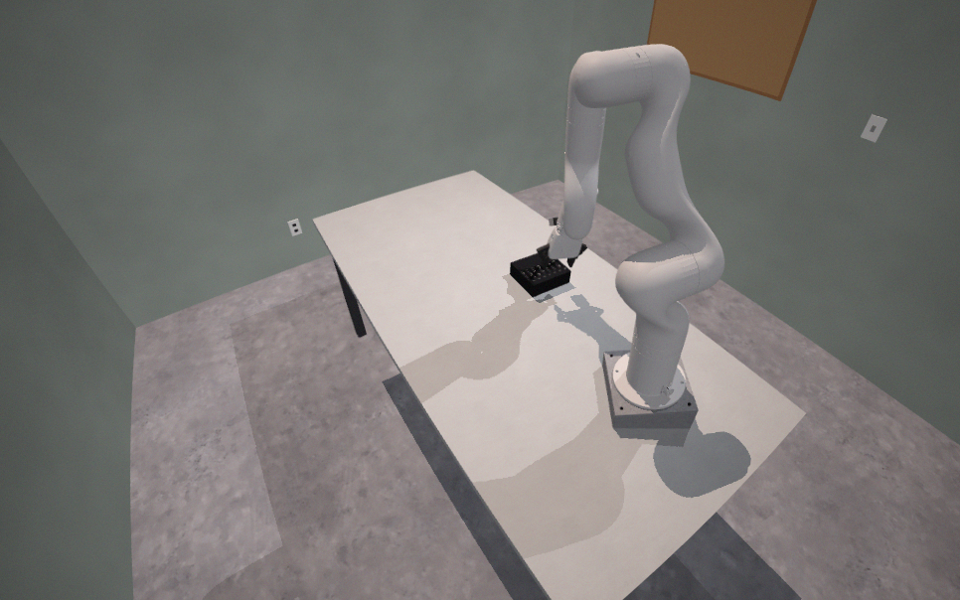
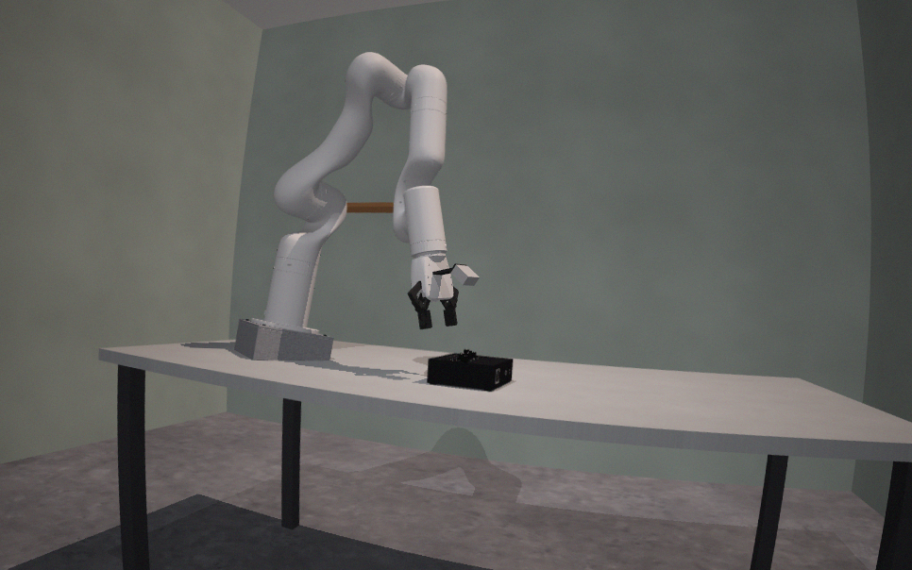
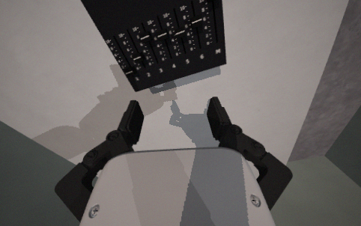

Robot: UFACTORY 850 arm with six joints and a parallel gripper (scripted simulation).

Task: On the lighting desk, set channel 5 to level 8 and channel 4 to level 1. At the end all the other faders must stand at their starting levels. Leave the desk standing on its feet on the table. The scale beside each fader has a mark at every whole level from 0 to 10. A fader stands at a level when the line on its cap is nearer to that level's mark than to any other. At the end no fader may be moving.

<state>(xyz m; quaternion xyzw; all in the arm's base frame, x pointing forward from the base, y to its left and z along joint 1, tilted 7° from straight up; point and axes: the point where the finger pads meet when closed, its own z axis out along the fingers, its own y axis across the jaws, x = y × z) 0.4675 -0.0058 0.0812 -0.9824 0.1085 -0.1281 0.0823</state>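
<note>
Right now the channel 4 fader cap is 80 mm ahead of my hand and 60 mm below it. The rest, counted from my hand: channel 1 fader cap 60 mm to the left, 60 mm below, 50 mm ahead; then channel 5 fader cap 80 mm ahead, 60 mm below, 20 mm to the right.
</note>
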